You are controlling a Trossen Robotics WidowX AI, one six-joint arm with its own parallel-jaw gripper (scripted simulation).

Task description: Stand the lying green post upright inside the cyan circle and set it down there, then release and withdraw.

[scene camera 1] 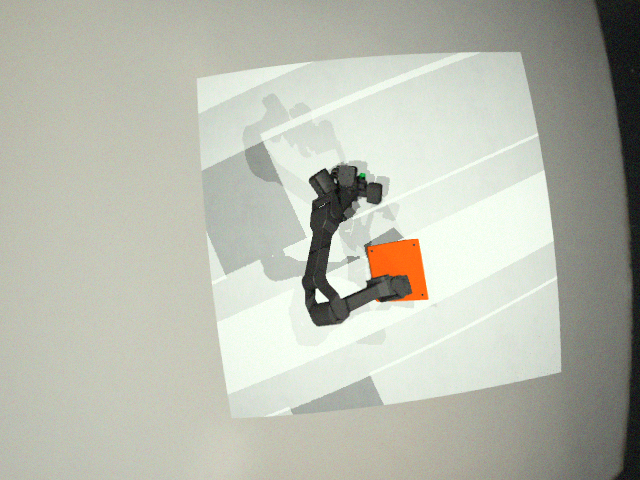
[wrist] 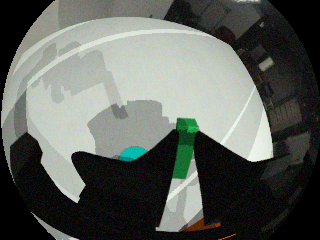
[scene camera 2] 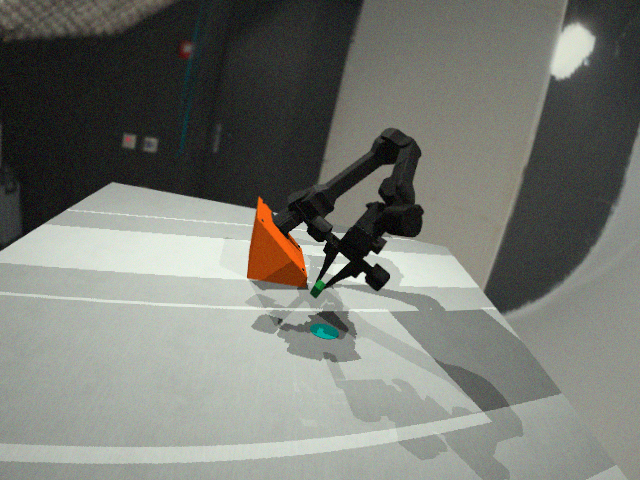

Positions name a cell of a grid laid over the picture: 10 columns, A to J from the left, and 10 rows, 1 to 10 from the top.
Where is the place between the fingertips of my gripper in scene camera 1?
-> F4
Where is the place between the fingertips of my gripper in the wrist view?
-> At F6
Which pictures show my gripper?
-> Scene camera 1, the wrist view and scene camera 2: all of them.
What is my gripper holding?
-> A green post.
